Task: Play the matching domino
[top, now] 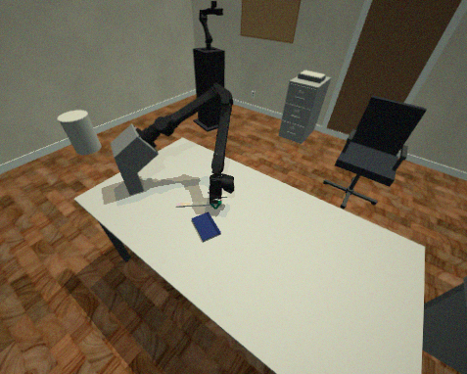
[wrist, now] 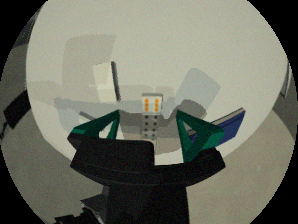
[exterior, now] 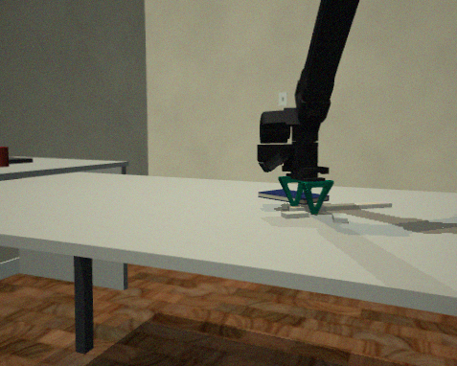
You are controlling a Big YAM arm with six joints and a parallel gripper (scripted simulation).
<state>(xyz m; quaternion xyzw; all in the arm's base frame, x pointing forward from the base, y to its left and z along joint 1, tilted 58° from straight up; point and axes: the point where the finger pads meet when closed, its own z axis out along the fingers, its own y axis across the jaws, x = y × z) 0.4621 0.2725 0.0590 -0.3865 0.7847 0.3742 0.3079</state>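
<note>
Now: hand 1 cm short of the white domino. From my hand the other things lie so: book (14 cm to the right, 11 cm ahead).
</note>
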